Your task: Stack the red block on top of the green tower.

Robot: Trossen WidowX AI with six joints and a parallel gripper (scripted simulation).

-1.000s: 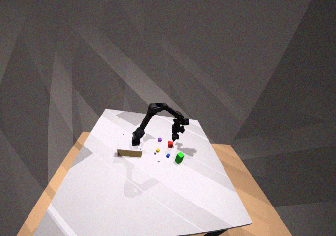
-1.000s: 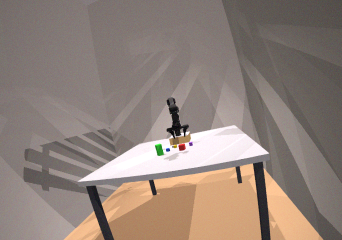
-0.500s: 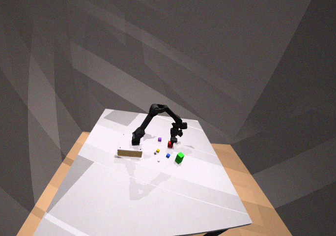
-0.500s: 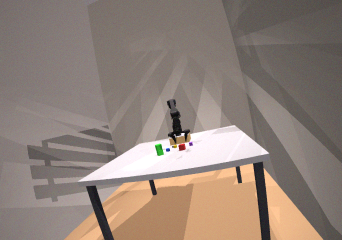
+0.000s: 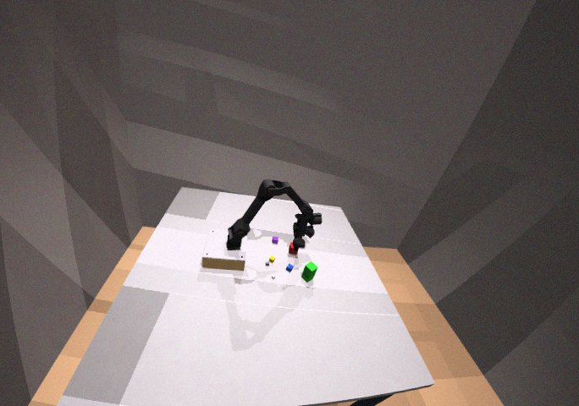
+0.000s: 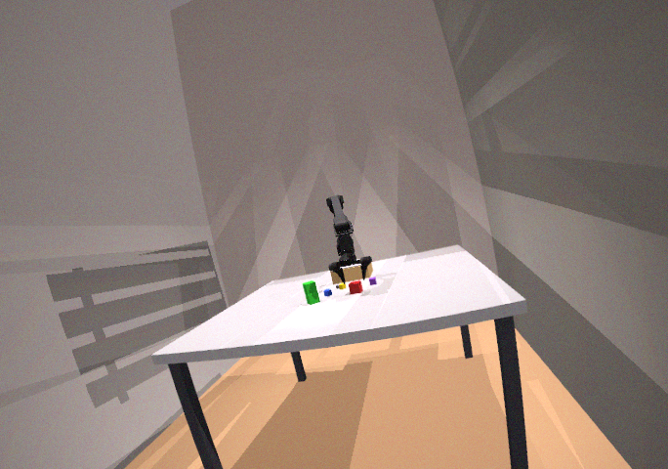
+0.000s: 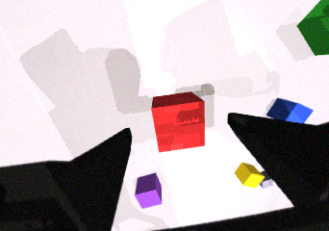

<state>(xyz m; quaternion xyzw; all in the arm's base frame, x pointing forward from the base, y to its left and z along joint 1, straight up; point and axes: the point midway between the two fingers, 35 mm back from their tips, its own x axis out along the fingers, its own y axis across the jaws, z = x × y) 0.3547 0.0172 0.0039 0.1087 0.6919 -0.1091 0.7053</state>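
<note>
The red block lies 3 cm below my gripper tip. The rest, counted from my gripper tip: purple block: 10 cm behind, 8 cm to the left, 3 cm below; yellow block: 15 cm behind, 6 cm to the right, 4 cm below; blue block: 7 cm behind, 13 cm to the right, 4 cm below.
</note>
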